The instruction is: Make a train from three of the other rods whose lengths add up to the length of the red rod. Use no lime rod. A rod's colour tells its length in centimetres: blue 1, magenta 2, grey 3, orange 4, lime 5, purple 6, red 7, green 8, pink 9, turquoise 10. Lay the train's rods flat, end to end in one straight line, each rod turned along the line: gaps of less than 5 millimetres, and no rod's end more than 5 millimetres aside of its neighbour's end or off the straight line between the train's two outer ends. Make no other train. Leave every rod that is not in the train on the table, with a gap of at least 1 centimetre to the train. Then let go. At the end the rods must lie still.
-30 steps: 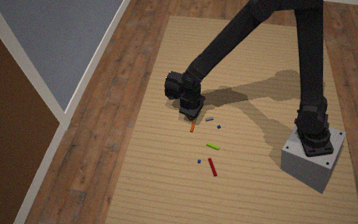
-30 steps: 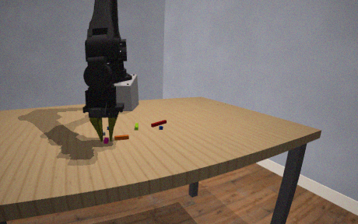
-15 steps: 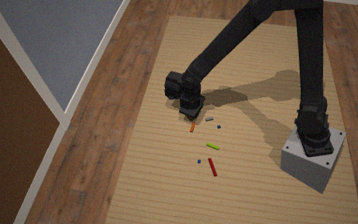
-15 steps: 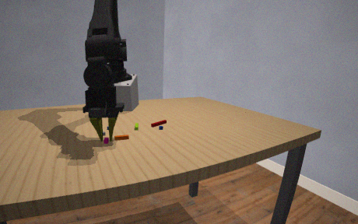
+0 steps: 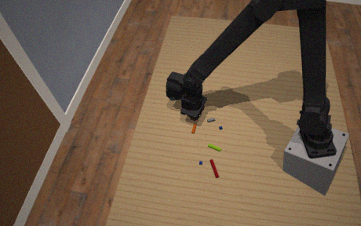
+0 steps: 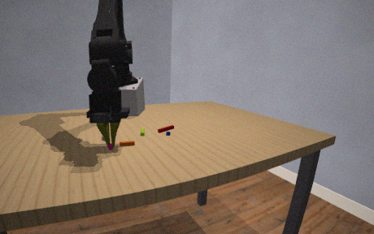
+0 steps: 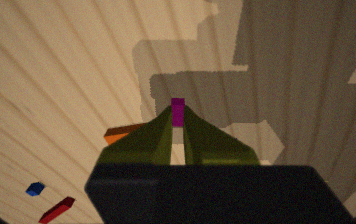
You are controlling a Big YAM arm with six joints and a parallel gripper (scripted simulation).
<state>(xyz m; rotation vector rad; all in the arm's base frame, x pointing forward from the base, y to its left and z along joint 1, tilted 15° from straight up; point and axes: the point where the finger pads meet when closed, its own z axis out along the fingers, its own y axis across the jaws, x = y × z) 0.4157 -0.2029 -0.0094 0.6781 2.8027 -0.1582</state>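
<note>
Right now my hand is 10 mm above the magenta rod. Also, from my hand: orange rod: 50 mm to the left, 10 mm below; then lime rod: 130 mm to the left, 70 mm behind, 10 mm below; then grey rod: 70 mm behind, 10 mm to the left, 10 mm below.
</note>
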